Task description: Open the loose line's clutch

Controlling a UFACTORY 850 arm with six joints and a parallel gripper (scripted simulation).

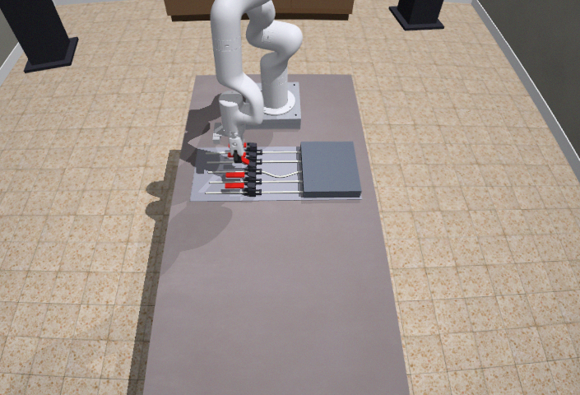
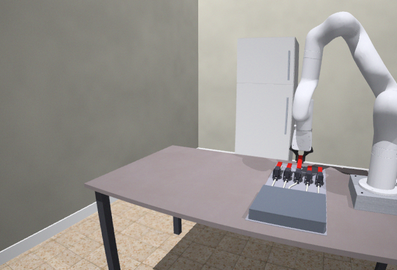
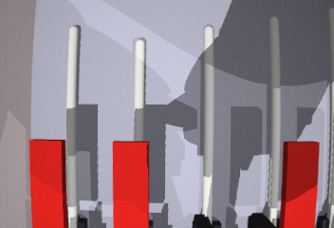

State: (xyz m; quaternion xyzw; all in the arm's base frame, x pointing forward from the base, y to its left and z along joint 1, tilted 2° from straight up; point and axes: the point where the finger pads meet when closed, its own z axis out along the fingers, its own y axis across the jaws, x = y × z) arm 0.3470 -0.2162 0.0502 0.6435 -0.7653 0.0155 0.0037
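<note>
The pale base plate lies 2 cm behind my hand, 9 cm to the right of it and 10 cm below it.
</note>
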